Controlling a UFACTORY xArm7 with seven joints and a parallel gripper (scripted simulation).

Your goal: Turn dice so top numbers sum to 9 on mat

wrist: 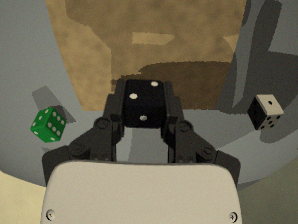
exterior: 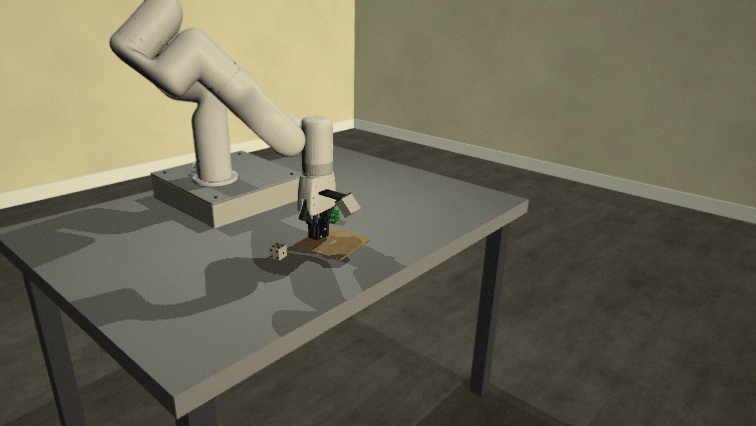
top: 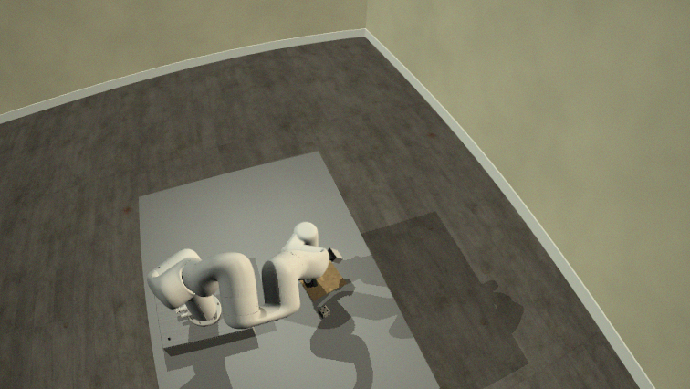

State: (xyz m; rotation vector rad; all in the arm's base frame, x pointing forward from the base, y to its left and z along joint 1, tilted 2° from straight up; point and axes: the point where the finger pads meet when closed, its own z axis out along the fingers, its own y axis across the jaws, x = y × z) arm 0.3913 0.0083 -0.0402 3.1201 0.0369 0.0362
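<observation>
Right now my hand is 1 cm above the black die. The rest, counted from my hand: green die: 5 cm behind, 11 cm to the left, 1 cm below; white die: 14 cm to the right, 1 cm below; tan mat: 5 cm ahead, 2 cm below.
</observation>
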